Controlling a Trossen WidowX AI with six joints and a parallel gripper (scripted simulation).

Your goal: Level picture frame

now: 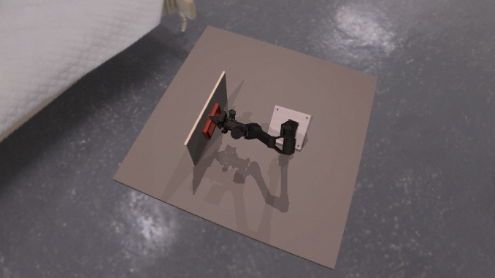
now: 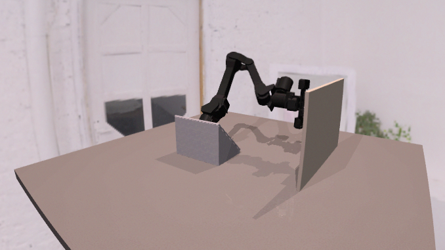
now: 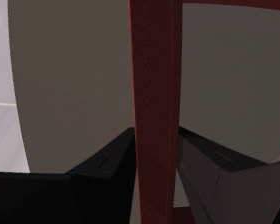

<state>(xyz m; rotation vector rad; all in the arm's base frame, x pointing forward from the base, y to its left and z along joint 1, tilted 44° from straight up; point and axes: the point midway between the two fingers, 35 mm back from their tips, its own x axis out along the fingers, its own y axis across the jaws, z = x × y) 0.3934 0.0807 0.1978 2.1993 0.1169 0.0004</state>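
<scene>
Right now my gripper tip is 5 cm above the red picture frame and 1 cm to the left of it. Round my gripper tip: wall panel: 6 cm below, 2 cm to the right, 1 cm ahead.
</scene>
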